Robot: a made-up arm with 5 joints.
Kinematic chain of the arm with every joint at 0, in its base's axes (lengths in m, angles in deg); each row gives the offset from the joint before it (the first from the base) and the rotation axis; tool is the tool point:
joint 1: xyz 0 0 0.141 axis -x
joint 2: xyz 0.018 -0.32 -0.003 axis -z
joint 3: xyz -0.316 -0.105 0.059 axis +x
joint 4: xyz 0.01 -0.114 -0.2 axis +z
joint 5: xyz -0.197 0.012 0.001 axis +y
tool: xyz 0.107 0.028 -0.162
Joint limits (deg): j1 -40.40..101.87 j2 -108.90..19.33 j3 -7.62..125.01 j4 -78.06..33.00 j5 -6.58..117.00
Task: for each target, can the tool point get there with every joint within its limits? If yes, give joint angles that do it. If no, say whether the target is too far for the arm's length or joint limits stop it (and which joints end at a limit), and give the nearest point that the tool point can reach.
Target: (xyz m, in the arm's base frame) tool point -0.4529 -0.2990 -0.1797
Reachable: yes | joints -21.93 -36.07 33.99 -55.35 55.21
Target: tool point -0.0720 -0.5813 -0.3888
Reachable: yes | joints -19.93 -83.25 25.06 -25.40 16.22
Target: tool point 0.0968 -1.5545 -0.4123
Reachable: no: too far | nearest point 0.0645 -1.0425 -0.2301 | short by 0.544 m
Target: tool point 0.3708 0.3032 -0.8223
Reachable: no: joint limits stop it (at a limit: joint 1, joint 2, joint 3, joint 4) | nearest point 0.2204 -0.2143 -0.4813 | short by 0.638 m
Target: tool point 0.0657 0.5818 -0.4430
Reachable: no: joint limits stop it (at a limit: joint 1, joint 2, joint 4) | nearest point -0.2508 0.0991 -0.1722 | short by 0.638 m
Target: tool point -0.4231 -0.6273 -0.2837
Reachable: yes | joints -12.32 -48.31 37.54 -2.27 57.30
